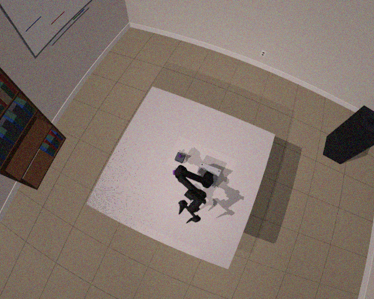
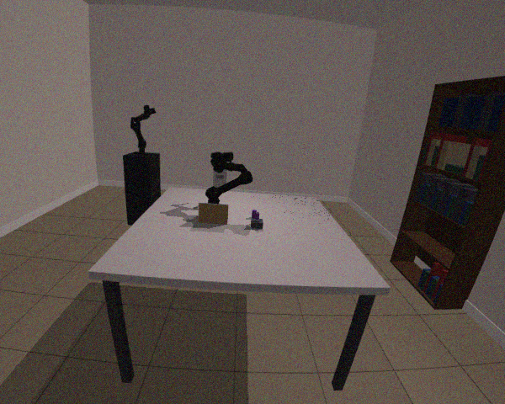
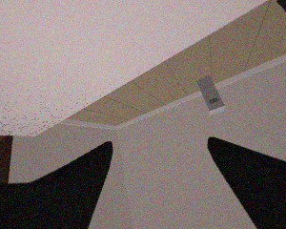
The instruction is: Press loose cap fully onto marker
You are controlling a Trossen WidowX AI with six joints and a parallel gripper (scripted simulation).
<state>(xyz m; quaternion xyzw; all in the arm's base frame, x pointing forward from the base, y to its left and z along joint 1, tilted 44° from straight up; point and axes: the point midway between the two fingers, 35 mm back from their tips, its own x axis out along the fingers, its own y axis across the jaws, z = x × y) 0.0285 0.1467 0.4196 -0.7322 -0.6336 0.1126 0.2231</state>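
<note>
My gripper tip is now 240 mm short of the purple cap, 330 mm to the left of it and 220 mm above it. The rest, counted from my gripper tip: holder block: 270 mm ahead, 470 mm to the right, 230 mm below.
</note>
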